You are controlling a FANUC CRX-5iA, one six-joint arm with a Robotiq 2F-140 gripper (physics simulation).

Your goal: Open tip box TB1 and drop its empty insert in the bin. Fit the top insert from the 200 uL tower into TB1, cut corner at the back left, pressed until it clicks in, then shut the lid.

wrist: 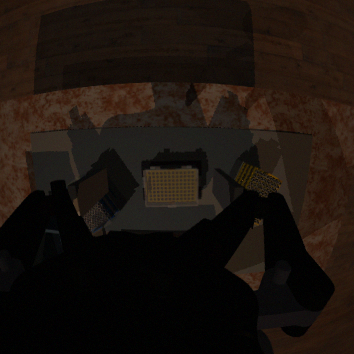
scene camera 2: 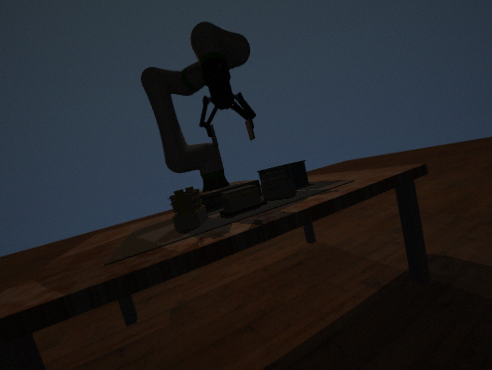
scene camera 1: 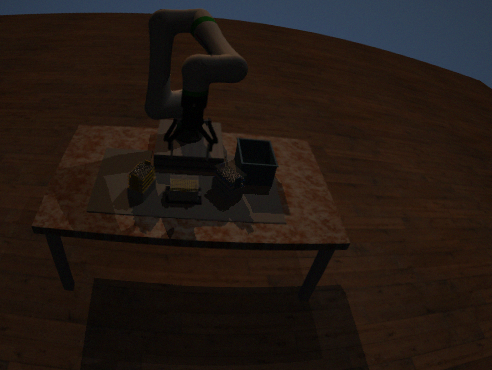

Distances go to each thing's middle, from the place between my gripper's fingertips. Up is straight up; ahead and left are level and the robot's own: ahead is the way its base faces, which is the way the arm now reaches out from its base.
Right now my hand is 6 cm past the clear lid (wrist: pixel 171 187), 1 cm to the left of it and 17 cm above it. Also, from my hand: blue bin (scene camera 1: pixel 256 158) 28 cm behind, 31 cm to the left, 18 cm below; then blue tip tower (scene camera 2: pixel 278 181) 10 cm behind, 18 cm to the left, 18 cm below.
